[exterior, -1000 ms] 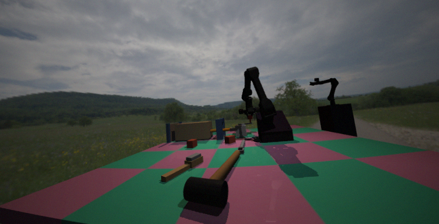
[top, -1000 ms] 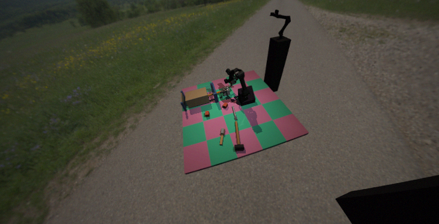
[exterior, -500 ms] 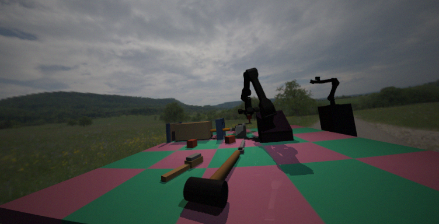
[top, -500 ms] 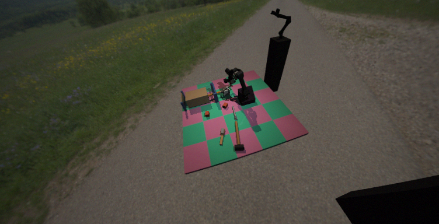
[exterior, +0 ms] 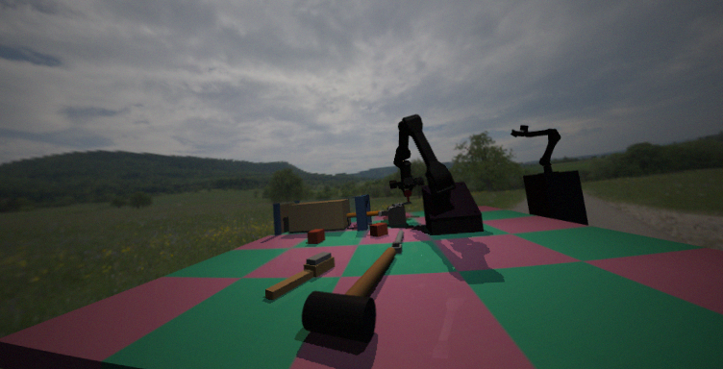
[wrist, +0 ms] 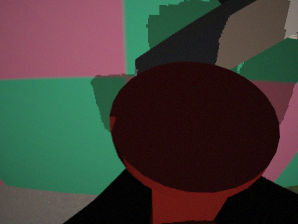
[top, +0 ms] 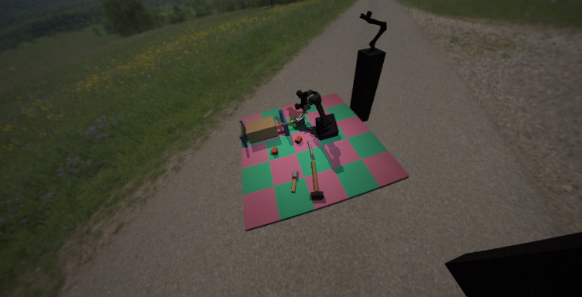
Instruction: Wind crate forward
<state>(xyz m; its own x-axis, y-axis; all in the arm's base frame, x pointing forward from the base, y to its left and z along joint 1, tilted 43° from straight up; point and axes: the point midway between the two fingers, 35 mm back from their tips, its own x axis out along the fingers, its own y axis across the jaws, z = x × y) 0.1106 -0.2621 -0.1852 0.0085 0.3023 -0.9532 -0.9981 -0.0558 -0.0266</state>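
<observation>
The winch handle is 4 cm to the left of my gripper tip, 3 cm below it and 3 cm ahead of it. Also, from my gripper tip: grey winch (10 cm below, 8 cm to the left, 6 cm ahead); red knob (2 cm to the left); frame (23 cm ahead, 9 cm to the left, 3 cm below).
</observation>
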